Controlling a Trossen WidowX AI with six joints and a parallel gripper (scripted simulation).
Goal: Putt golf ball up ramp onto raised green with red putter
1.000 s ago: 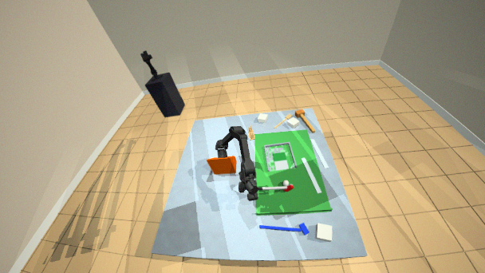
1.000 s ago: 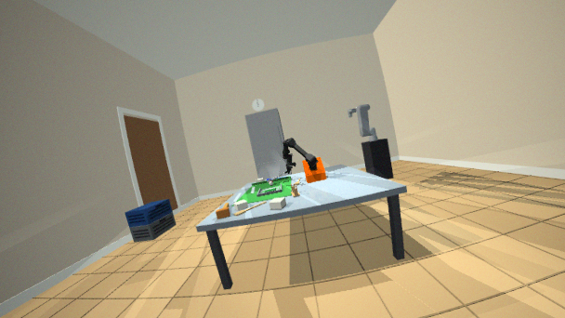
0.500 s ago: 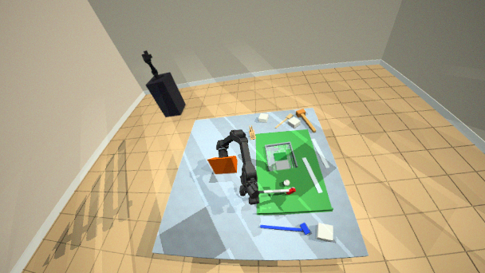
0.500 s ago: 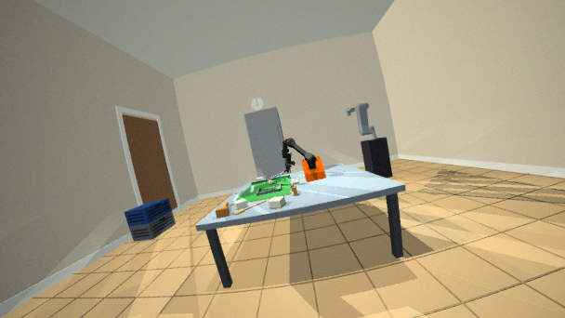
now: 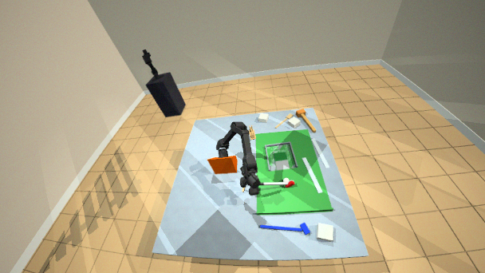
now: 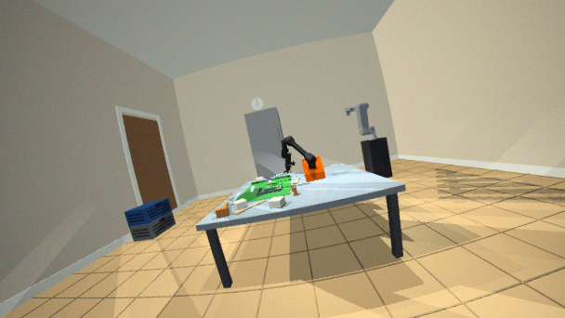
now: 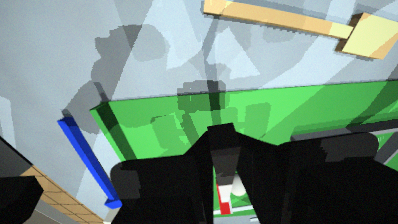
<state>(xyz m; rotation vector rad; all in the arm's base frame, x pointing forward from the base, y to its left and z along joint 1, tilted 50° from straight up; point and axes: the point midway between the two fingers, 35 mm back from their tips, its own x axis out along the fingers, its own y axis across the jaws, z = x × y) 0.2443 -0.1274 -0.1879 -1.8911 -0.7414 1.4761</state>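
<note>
My gripper tip is 110 mm short of the red putter, 20 mm to the right of it and 10 mm above it. From my gripper tip the other things lie so: blue putter (160 mm ahead, 260 mm to the right, 60 mm below); then green mat (230 mm ahead, 200 mm to the left, 80 mm below).
</note>
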